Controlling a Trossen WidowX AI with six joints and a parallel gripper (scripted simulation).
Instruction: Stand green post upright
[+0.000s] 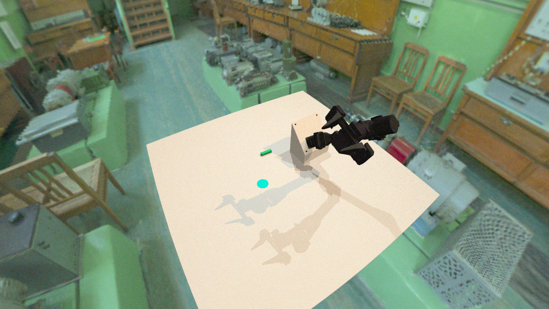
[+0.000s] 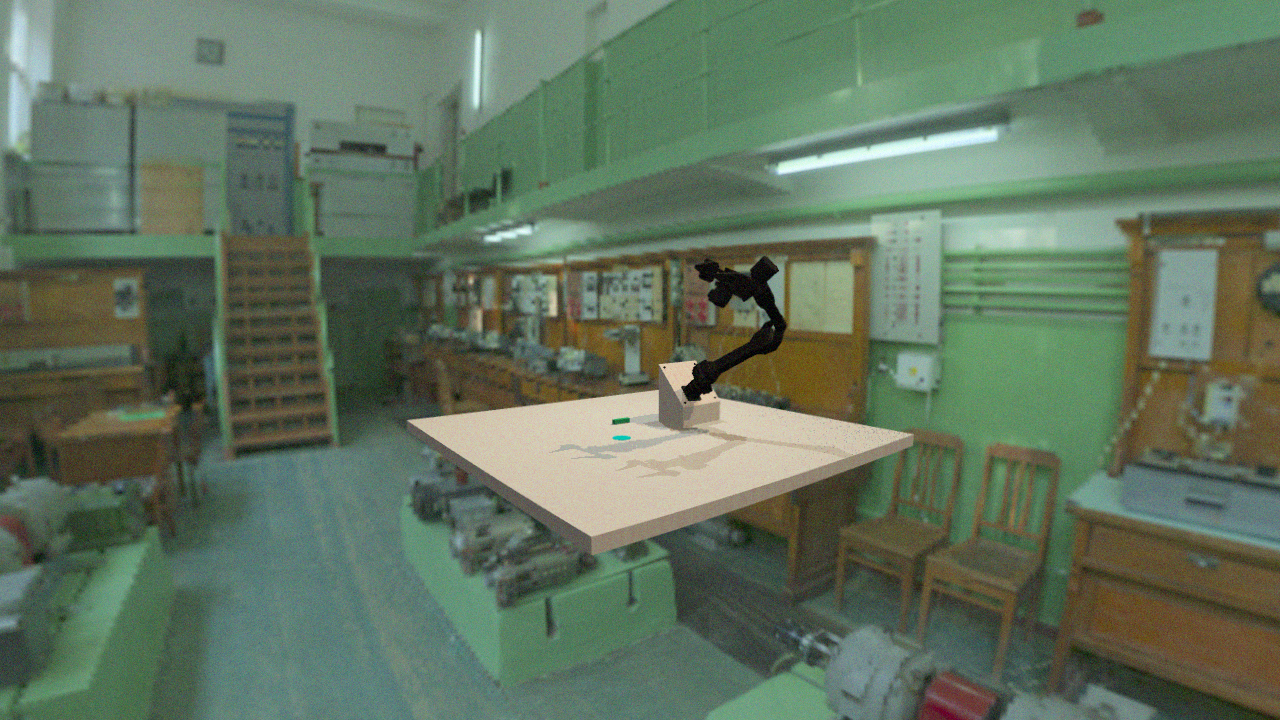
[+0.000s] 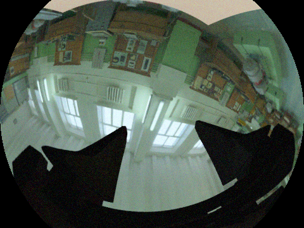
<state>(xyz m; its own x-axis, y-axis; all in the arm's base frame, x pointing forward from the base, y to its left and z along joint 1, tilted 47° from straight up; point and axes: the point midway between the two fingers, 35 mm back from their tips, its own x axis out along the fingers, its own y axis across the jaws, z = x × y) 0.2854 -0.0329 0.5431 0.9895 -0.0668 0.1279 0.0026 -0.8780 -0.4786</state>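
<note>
My gripper tip is now 80 mm past the small green post, 520 mm to the left of it and 520 mm above it. Round my gripper tip: cyan circle 50 mm ahead, 340 mm to the right, 530 mm below.
</note>
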